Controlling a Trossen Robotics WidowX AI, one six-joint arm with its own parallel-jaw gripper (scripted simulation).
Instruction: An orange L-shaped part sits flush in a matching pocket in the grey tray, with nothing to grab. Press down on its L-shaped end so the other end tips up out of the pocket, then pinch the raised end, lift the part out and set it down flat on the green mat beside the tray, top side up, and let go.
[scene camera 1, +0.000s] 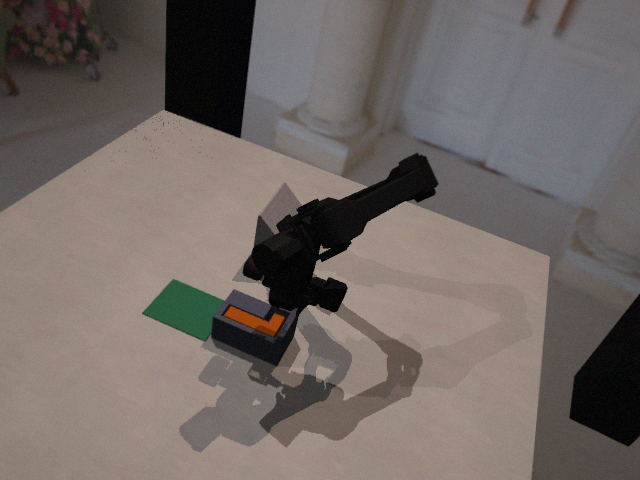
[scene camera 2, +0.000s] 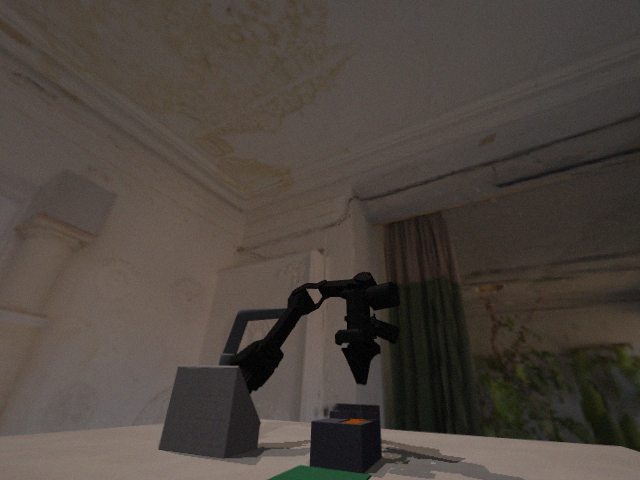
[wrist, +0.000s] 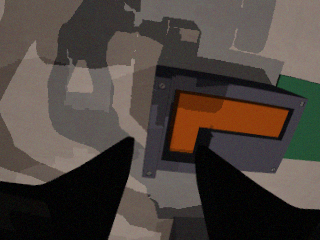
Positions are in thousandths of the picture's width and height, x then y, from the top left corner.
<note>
I see my gripper (scene camera 1: 449, 647), an orange L-shaped part (scene camera 1: 424, 684) and a green mat (scene camera 1: 282, 639).
The orange L-shaped part is seen too in the wrist view (wrist: 602, 460). My gripper also shows in scene camera 2 (scene camera 2: 565, 801) and in the wrist view (wrist: 517, 619).
</note>
